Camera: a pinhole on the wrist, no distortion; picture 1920 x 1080 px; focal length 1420.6 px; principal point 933.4 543.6 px. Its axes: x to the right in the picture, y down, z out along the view. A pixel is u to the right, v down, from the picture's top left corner.
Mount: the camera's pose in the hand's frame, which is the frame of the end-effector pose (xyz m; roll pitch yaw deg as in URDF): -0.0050 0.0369 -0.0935 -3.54 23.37 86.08
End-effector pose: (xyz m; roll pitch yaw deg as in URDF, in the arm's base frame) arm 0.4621 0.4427 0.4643 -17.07 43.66 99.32
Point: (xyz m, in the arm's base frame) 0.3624 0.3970 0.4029
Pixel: 1767 128
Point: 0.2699 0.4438 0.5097
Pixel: 1156 527
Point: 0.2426 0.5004 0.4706
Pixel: 1191 134
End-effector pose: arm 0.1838 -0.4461 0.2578 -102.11 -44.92 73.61
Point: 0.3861 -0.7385 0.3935
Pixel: behind the camera
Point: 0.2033 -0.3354 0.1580
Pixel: 1307 402
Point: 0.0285 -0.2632 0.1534
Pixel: 718 375
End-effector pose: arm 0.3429 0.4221 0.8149 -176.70 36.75 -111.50
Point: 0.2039 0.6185 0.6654
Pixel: 1146 556
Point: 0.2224 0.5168 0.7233
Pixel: 1159 345
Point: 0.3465 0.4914 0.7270
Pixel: 247 413
